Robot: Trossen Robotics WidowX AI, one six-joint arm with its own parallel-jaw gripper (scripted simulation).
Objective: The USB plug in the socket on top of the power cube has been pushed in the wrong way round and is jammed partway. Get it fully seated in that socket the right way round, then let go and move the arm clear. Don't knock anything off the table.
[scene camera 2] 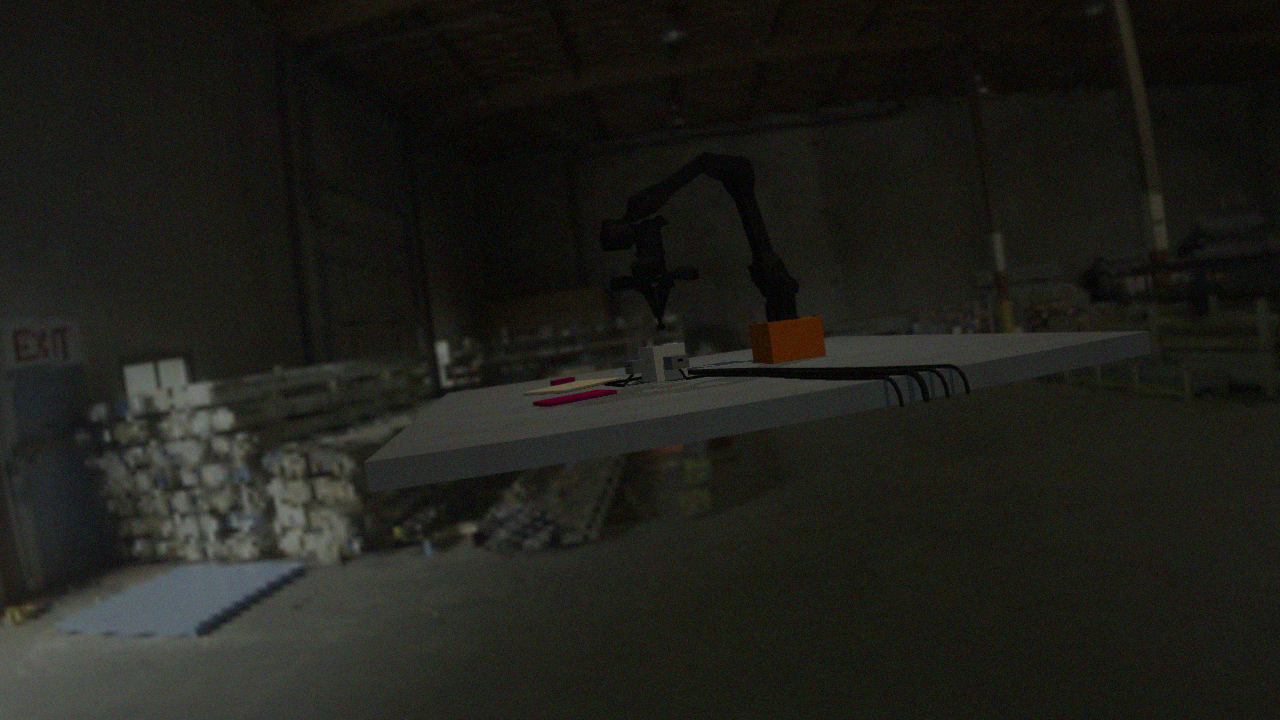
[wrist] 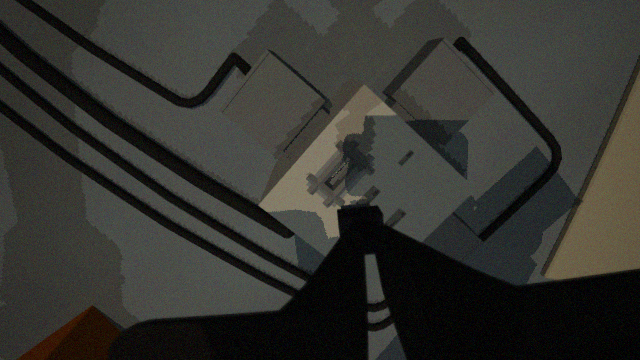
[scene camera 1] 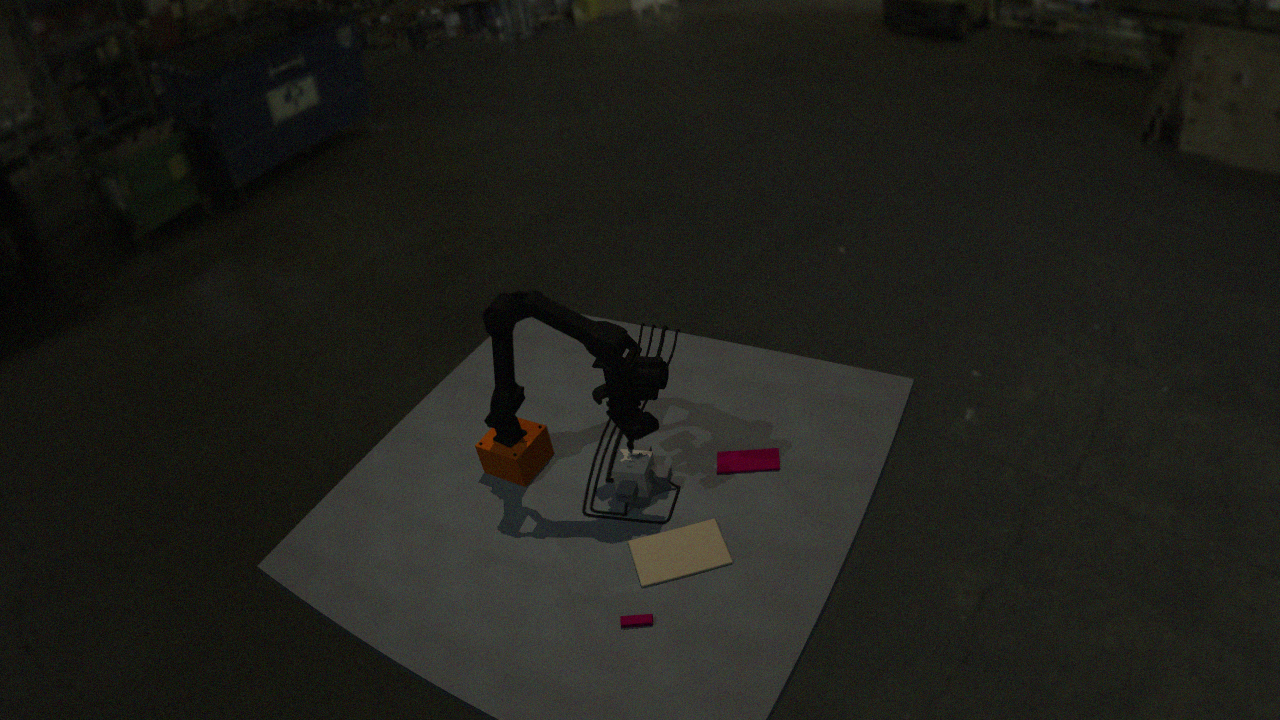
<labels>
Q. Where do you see a dark USB plug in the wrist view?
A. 363,216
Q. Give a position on a beige card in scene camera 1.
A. At 671,555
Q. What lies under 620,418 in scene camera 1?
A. The gripper.
</labels>
